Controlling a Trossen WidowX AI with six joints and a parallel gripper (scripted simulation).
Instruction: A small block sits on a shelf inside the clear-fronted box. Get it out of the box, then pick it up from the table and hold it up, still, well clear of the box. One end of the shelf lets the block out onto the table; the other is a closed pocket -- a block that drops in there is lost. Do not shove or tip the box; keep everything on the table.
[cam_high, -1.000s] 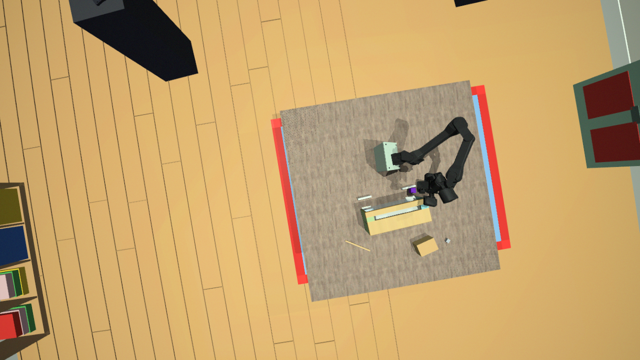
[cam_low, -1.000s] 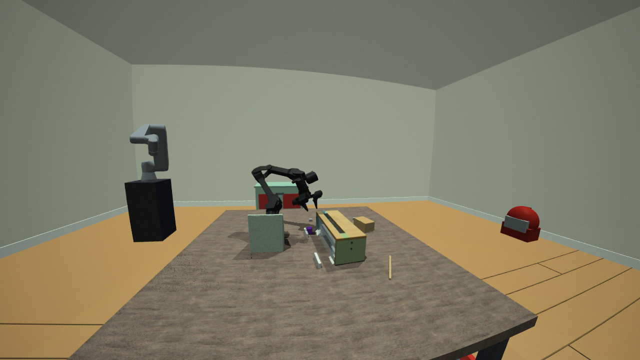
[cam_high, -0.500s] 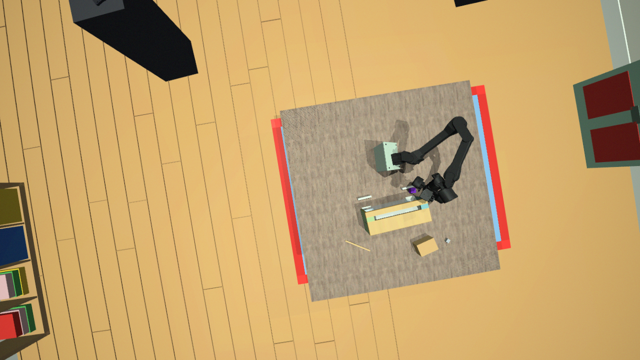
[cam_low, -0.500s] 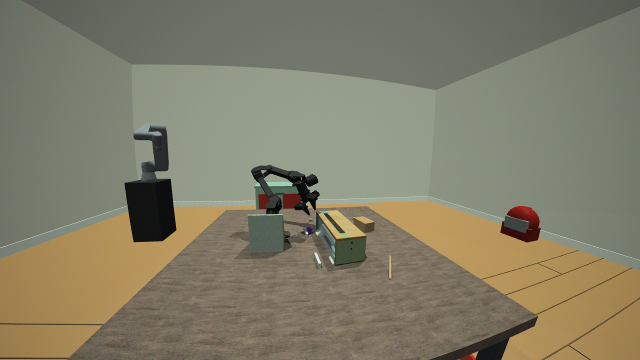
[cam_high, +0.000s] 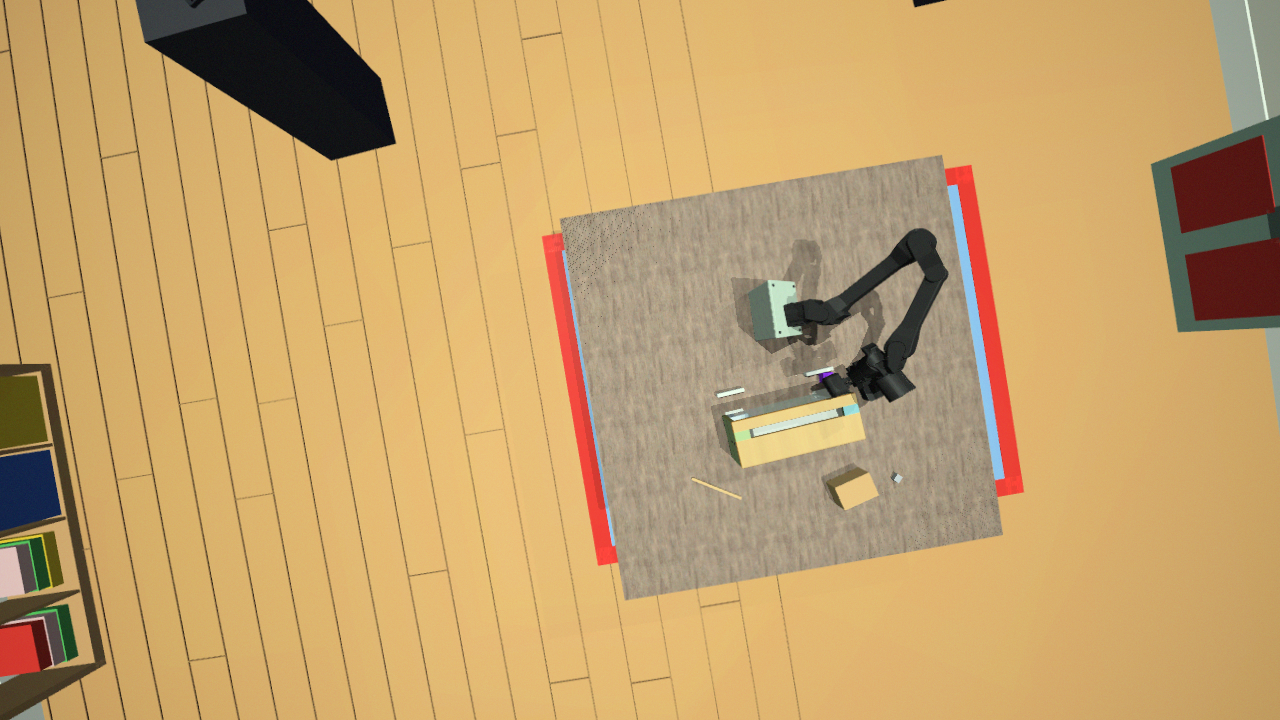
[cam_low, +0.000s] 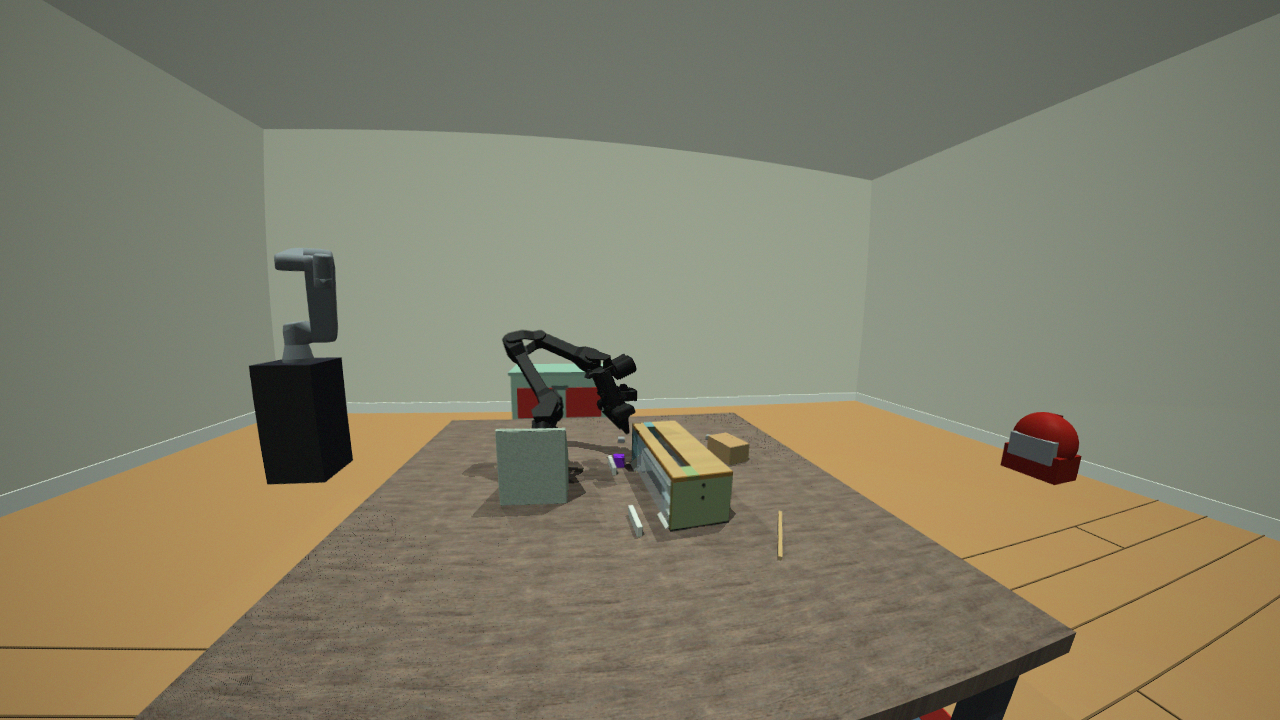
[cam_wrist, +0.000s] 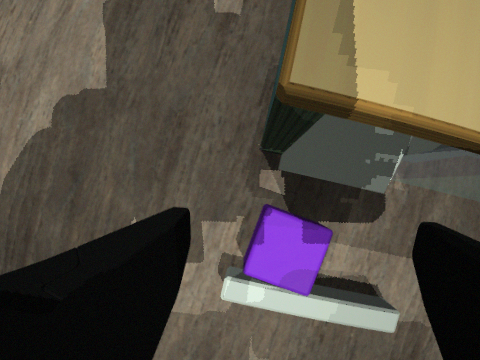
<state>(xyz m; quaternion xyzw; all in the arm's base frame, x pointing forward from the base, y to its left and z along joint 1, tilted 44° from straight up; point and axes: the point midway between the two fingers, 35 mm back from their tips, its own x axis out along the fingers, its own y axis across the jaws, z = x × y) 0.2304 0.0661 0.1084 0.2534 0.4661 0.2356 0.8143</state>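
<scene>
The small purple block is 2 cm behind my gripper tip, 1 cm to the right of it and 9 cm below it. Also, from my gripper tip: clear-fronted box (6 cm ahead, 18 cm to the right, 5 cm below); then thin wooden stick (26 cm ahead, 44 cm to the right, 11 cm below); then tan box (35 cm ahead, 2 cm to the right, 8 cm below).
</scene>
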